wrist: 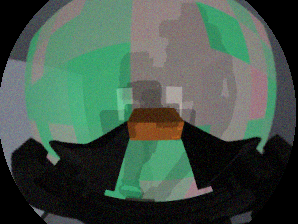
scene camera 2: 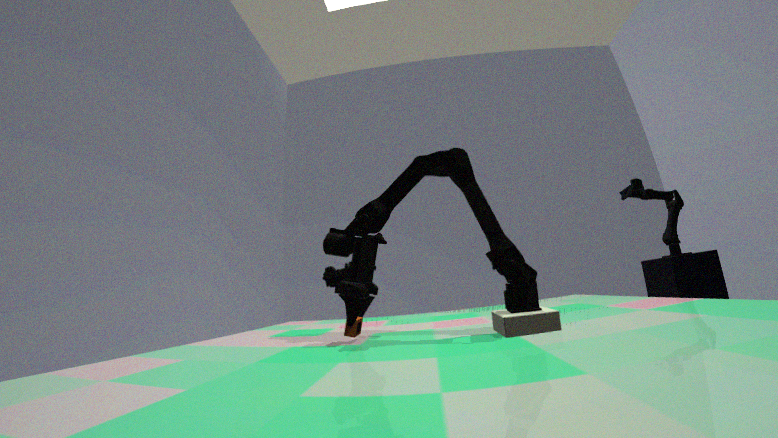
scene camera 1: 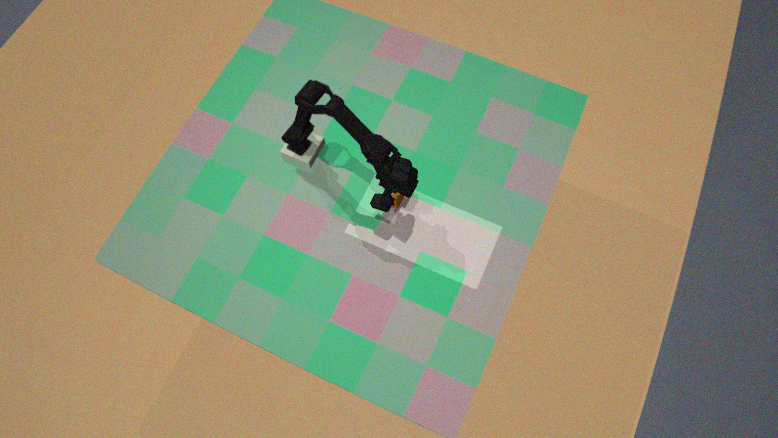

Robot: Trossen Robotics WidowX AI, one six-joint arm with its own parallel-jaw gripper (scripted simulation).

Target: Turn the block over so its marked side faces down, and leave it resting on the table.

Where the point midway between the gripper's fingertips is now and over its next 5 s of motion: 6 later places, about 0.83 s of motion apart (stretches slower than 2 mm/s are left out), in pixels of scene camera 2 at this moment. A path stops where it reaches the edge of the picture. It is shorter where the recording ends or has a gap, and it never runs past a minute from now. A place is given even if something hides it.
My gripper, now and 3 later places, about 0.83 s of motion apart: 353,324; 352,323; 340,332; 348,330
